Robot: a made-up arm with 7 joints. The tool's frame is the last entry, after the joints. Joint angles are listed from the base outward.
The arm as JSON. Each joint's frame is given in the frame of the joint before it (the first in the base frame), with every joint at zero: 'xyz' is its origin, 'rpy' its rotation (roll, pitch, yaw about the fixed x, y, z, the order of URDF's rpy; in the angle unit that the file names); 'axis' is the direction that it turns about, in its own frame. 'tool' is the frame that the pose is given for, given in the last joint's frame.
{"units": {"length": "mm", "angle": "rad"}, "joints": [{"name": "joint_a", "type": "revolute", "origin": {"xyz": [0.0, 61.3, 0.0], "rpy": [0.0, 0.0, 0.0]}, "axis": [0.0, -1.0, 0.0]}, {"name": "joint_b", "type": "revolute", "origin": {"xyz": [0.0, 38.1, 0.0], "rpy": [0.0, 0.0, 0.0]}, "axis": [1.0, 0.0, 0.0]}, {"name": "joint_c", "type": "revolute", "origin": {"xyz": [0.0, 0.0, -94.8], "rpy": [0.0, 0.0, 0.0]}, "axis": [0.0, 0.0, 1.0]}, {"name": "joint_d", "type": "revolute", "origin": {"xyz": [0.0, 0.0, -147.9], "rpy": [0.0, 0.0, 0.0]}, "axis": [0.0, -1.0, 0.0]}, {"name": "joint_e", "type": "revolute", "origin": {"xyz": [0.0, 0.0, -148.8], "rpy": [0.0, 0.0, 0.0]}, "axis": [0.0, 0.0, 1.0]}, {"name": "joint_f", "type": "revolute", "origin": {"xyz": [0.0, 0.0, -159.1], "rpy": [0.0, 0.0, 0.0]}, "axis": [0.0, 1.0, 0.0]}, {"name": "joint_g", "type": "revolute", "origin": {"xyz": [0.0, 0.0, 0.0], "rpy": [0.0, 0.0, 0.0]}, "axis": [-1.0, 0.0, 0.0]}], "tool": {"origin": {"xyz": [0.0, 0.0, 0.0], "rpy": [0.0, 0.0, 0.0]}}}
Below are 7 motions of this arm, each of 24 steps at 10 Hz.
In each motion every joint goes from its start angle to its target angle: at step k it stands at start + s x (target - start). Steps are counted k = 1, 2, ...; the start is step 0. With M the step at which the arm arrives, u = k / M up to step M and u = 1 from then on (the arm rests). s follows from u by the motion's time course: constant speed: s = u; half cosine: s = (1 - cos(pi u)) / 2; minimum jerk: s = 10 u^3 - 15 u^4 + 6 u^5.
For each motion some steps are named. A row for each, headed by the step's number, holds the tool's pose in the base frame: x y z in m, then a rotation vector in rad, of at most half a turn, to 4 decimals.
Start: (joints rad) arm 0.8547 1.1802 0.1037 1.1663 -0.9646 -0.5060 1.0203
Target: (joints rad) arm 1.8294 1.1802 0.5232 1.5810 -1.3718 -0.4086 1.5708
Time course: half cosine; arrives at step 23
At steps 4, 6, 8, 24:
4: 0.2505 0.4425 0.1669 1.3053 -0.4447 -1.3398
6: 0.2250 0.4371 0.1966 1.3802 -0.4572 -1.2588
8: 0.1867 0.4301 0.2293 1.4675 -0.4759 -1.1409
24: -0.1175 0.3795 0.2448 1.6528 -0.7470 -0.1346

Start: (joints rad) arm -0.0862 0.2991 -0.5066 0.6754 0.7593 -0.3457 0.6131
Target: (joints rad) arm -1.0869 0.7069 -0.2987 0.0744 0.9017 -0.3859 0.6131
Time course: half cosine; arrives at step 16
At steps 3, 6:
3: 0.0730 0.1806 -0.5128 -0.5804 -0.7549 -0.0353
6: -0.0694 0.2550 -0.5065 -0.3876 -0.4686 0.0572

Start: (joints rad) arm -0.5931 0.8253 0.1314 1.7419 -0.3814 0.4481 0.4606
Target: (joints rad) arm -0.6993 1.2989 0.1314 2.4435 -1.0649 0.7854 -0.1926
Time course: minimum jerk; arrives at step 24
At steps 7, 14, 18, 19, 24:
7: 0.2016 0.2473 -0.2240 0.6898 -0.5019 -1.0855
14: 0.1968 0.1688 -0.1489 1.3903 -0.8890 -1.3668
18: 0.1768 0.1290 -0.1198 1.6887 -1.1932 -1.4263
19: 0.1726 0.1228 -0.1155 1.7322 -1.2496 -1.4287
24: 0.1650 0.1129 -0.1086 1.8009 -1.3473 -1.4277

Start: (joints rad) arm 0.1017 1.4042 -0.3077 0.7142 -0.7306 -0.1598 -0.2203
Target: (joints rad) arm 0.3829 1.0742 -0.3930 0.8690 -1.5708 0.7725 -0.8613
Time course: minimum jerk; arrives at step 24
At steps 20, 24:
20: 0.3055 0.4497 -0.1866 -2.6595 0.1631 1.4305
24: 0.3096 0.4446 -0.1874 -2.6279 0.1601 1.3788

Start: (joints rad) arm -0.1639 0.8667 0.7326 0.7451 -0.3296 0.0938 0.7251
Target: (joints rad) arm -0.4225 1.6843 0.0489 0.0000 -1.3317 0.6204 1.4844
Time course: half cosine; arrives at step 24
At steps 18, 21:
18: 0.0313 0.6482 -0.0110 0.5927 1.4004 0.2066
21: 0.0264 0.6480 0.0386 0.6733 1.5825 0.3794

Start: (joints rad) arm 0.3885 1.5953 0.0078 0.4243 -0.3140 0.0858 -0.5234
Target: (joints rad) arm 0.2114 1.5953 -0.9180 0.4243 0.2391 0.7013 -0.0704
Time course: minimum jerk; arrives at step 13
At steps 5, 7, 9, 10, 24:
5: 0.1222 0.6233 0.0216 2.0375 -0.0998 -0.1693
7: 0.1197 0.6241 -0.0171 1.8489 0.1848 -0.1974
9: 0.1072 0.6247 -0.0500 1.6878 0.4517 -0.1886
10: 0.1007 0.6249 -0.0605 1.6347 0.5463 -0.1775
24: 0.0937 0.6250 -0.0697 1.5863 0.6359 -0.1632

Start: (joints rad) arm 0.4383 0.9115 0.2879 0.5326 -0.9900 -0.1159 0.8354
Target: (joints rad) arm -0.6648 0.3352 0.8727 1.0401 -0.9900 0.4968 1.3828
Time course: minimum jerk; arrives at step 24
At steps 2, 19, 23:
2: 0.2525 0.5274 -0.1880 0.5332 -0.2115 -0.7748
19: -0.0280 0.4273 -0.3539 -0.2016 0.4430 -0.0537
23: -0.0563 0.4227 -0.3489 -0.2283 0.4898 0.0255

